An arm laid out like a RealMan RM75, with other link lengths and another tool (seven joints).
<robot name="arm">
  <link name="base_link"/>
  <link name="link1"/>
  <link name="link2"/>
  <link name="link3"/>
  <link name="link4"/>
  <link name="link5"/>
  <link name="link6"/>
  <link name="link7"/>
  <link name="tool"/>
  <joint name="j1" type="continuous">
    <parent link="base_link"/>
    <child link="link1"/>
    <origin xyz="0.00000 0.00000 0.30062"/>
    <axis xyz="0 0 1"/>
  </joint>
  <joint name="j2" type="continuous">
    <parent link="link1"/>
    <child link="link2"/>
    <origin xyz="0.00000 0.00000 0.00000"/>
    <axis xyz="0 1 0"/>
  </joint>
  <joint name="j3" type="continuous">
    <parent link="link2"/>
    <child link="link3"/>
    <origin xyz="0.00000 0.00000 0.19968"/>
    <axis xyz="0 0 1"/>
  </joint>
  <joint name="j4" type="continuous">
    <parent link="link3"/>
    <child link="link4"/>
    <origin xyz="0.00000 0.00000 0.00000"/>
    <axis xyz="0 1 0"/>
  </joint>
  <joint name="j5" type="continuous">
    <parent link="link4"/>
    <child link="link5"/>
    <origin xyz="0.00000 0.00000 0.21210"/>
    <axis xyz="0 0 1"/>
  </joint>
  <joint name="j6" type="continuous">
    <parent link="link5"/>
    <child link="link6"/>
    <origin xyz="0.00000 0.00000 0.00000"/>
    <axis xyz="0 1 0"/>
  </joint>
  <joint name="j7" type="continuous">
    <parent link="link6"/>
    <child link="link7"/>
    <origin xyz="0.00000 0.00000 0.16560"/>
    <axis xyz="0 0 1"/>
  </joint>
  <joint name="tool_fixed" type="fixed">
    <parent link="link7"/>
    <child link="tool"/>
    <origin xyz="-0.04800 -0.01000 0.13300" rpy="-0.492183 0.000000 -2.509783"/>
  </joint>
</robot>
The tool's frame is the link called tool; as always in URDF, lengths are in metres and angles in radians. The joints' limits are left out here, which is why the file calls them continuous.
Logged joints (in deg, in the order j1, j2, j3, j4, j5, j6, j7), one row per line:
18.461 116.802 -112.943 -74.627 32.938 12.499 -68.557
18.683 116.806 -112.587 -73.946 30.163 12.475 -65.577
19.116 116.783 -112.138 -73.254 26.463 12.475 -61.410
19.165 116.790 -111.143 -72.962 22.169 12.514 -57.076
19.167 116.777 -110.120 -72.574 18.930 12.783 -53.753
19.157 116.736 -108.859 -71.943 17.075 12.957 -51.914
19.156 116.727 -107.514 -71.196 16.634 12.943 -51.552
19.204 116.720 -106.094 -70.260 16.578 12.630 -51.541
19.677 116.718 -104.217 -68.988 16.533 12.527 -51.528
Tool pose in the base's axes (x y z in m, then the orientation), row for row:
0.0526 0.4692 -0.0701 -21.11 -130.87 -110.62
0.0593 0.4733 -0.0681 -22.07 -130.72 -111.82
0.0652 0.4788 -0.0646 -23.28 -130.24 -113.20
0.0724 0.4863 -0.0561 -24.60 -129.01 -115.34
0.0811 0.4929 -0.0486 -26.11 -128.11 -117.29
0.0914 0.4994 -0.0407 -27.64 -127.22 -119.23
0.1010 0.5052 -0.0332 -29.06 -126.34 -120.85
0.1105 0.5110 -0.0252 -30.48 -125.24 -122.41
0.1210 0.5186 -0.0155 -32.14 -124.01 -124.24
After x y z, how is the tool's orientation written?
As a rotation vector, in degrees.
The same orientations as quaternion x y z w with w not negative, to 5 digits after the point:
-0.12202 -0.75643 -0.63939 0.06406
-0.12705 -0.75249 -0.64369 0.05729
-0.13352 -0.74700 -0.64926 0.05127
-0.14059 -0.73732 -0.65919 0.04544
-0.14855 -0.72885 -0.66729 0.03800
-0.15650 -0.72032 -0.67508 0.03023
-0.16392 -0.71264 -0.68168 0.02416
-0.17144 -0.70441 -0.68850 0.01955
-0.18008 -0.69484 -0.69613 0.01346

